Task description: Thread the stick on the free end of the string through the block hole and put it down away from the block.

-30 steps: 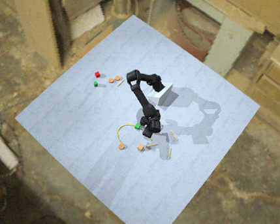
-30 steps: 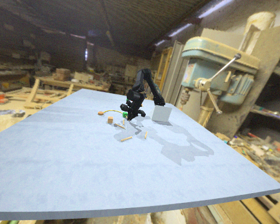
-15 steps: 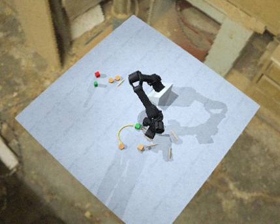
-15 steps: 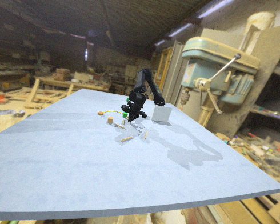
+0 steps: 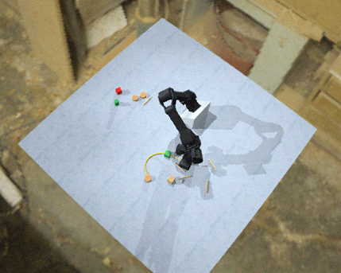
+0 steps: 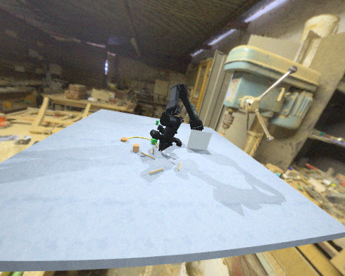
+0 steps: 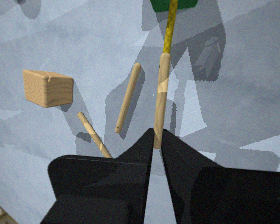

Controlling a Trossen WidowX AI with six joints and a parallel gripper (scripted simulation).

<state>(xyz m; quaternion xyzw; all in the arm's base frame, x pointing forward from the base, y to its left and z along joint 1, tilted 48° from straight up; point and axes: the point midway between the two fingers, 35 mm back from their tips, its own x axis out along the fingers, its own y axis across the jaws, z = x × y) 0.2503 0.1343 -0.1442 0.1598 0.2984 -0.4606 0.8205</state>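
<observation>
The green cube is 110 mm to the right of my gripper tip, 40 mm ahead of it and 10 mm above it. The rest, counted from my gripper tip: round wooden button 220 mm ahead, 80 mm to the right; tan cube 130 mm ahead, 20 mm to the left, 10 mm above; thin wooden stick 40 mm to the right, 10 mm ahead, 10 mm above.
</observation>
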